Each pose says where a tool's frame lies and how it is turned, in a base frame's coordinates. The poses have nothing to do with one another.
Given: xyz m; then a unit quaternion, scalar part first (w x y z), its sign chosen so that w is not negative.
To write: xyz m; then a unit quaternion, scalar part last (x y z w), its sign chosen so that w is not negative. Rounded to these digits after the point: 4 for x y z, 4 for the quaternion.
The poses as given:
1: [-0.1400 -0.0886 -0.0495 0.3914 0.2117 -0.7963 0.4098]
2: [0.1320 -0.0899 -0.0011 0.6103 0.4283 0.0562 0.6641]
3: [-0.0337 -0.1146 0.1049 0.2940 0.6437 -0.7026 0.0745]
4: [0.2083 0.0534 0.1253 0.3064 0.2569 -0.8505 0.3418]
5: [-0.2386 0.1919 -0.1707 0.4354 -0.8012 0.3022 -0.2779]
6: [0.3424 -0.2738 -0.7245 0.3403 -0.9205 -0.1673 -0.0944]
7: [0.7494 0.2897 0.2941 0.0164 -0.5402 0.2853 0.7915]
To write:
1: [-0.1400 -0.0886 -0.0495 0.2117 -0.7963 0.4098 0.3914]
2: [0.1320 -0.0899 -0.0011 0.4283 0.0562 0.6641 0.6103]
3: [-0.0337 -0.1146 0.1049 0.6437 -0.7026 0.0745 0.2940]
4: [0.2083 0.0534 0.1253 0.2569 -0.8505 0.3418 0.3064]
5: [-0.2386 0.1919 -0.1707 -0.8012 0.3022 -0.2779 0.4354]
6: [0.3424 -0.2738 -0.7245 -0.9205 -0.1673 -0.0944 0.3403]
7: [0.7494 0.2897 0.2941 -0.5402 0.2853 0.7915 0.0164]
